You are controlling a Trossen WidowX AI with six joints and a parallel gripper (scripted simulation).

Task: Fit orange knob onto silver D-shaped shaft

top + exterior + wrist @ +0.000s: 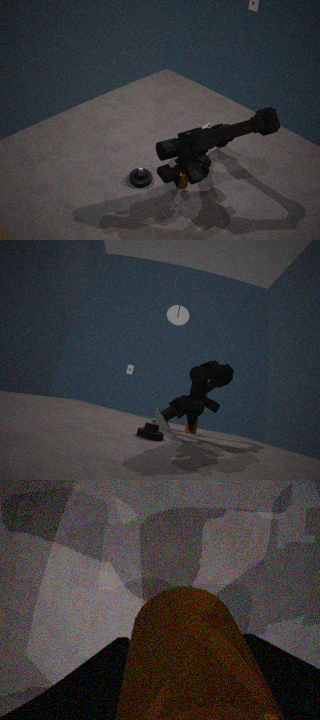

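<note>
My gripper tip is now 50 mm short of the round pedestal, 150 mm to the left of it and 10 mm above it. Also, from my gripper tip: orange knob (30 mm above).
</note>
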